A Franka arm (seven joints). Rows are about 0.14 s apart.
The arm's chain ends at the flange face. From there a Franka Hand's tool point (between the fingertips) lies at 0.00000 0.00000 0.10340 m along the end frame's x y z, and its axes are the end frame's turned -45 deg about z.
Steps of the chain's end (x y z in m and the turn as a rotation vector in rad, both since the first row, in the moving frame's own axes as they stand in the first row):
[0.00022 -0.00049 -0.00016 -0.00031 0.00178 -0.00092]
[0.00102 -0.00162 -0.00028 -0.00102 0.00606 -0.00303]
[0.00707 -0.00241 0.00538 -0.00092 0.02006 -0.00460]
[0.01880 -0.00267 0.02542 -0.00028 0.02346 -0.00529]
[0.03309 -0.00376 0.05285 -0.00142 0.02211 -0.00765]
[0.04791 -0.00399 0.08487 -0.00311 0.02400 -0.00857]
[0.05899 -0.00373 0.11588 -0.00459 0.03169 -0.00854]
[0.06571 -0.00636 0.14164 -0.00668 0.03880 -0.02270]
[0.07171 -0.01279 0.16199 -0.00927 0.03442 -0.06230]
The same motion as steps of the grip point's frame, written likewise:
[0.00061 -0.00004 -0.00016 -0.00148 0.00104 -0.00092]
[0.00224 0.00009 -0.00028 -0.00501 0.00356 -0.00303]
[0.00811 0.00483 0.00536 -0.01484 0.01353 -0.00460]
[0.01688 0.01314 0.02539 -0.01679 0.01639 -0.00529]
[0.02758 0.02245 0.05282 -0.01664 0.01463 -0.00765]
[0.03823 0.03303 0.08484 -0.01917 0.01477 -0.00857]
[0.04634 0.04172 0.11583 -0.02565 0.01916 -0.00854]
[0.05335 0.04526 0.14156 -0.03216 0.02271 -0.02270]
[0.06169 0.04480 0.16192 -0.03089 0.01778 -0.06230]

